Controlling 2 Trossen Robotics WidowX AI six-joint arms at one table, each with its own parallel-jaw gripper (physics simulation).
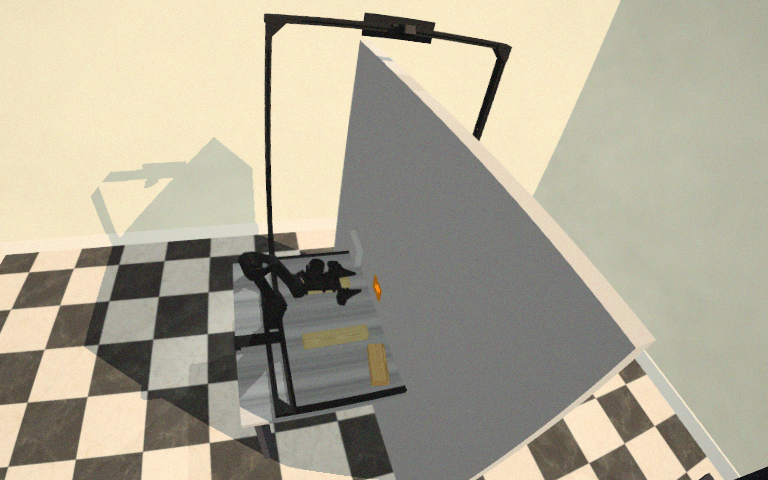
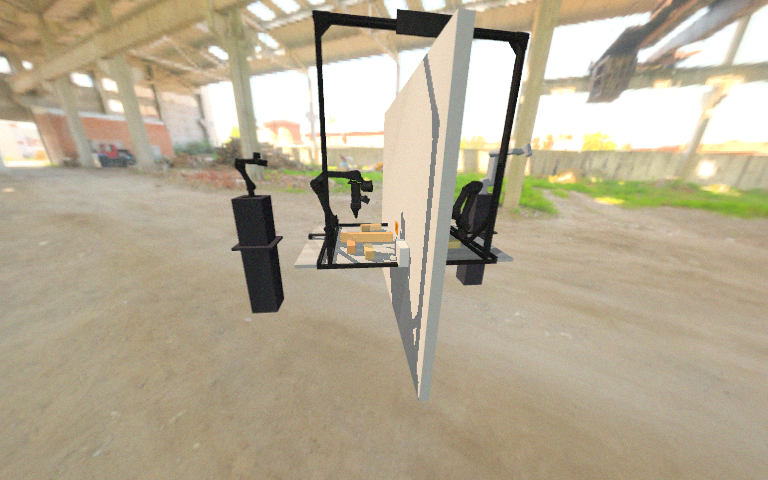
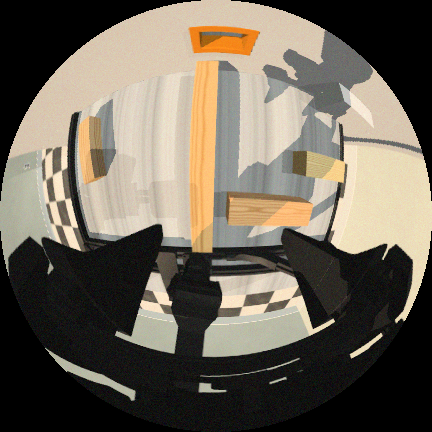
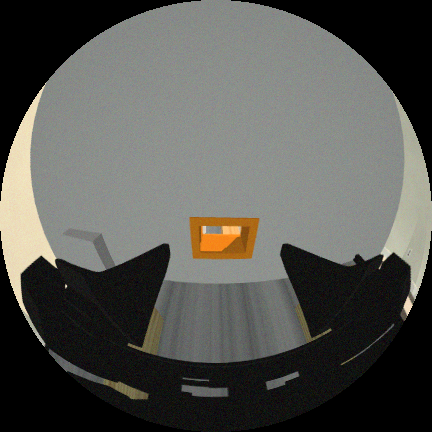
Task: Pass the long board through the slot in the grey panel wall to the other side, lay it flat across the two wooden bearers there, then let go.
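Places are measured from the left arm's base along level axes (x ahead, y left, z up), in centimetres.
Pixels of known places: left gripper, fingertip midpoint: (image 2: 356,216) (image 3: 224,232); right gripper, fingertip midpoint: (image 1: 358,282) (image 4: 227,250); left arm's base, origin of the base link: (image 3: 197,264); right arm's base, origin of the base link: (image 1: 273,322) (image 2: 462,236).
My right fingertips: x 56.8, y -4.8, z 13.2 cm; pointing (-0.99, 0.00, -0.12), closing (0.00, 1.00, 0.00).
Note:
Ahead of a thing's pixels: the offset from my right fingertips to its top centre. "spot": to the spot under its first point.
The long board {dy +3.0, dx -32.9, dz -9.2 cm} (image 2: 365,236) (image 3: 204,150) lies on the table on the left arm's side of the grey panel wall (image 1: 481,283) (image 2: 413,169) (image 4: 215,125), one end pointing towards the orange-framed slot {spot: dy -1.4, dx -9.5, dz -7.3 cm} (image 1: 377,288) (image 2: 397,228) (image 3: 194,40) (image 4: 196,240). My left gripper (image 2: 355,215) (image 3: 224,232) is open and empty above the board's table, pointing down. My right gripper (image 1: 357,282) (image 4: 227,250) is open and empty on the other side, facing the slot. There, one wooden bearer {dy +15.5, dx +11.7, dz -10.7 cm} (image 1: 335,336) lies in plain sight; the other bearer {dy -10.9, dx +12.7, dz -10.7 cm} (image 1: 322,292) is partly hidden beneath the right gripper.
On the board's side lie three blocks: one at the left (image 3: 92,145), one right of the board {dy -9.6, dx -43.0, dz -10.1 cm} (image 3: 270,210) and one at the far right (image 3: 325,166). Across the wall, a wooden block {dy +30.1, dx -1.2, dz -11.3 cm} (image 1: 378,363) lies near the panel. A pale bracket (image 1: 355,249) (image 2: 402,253) stands at the wall.

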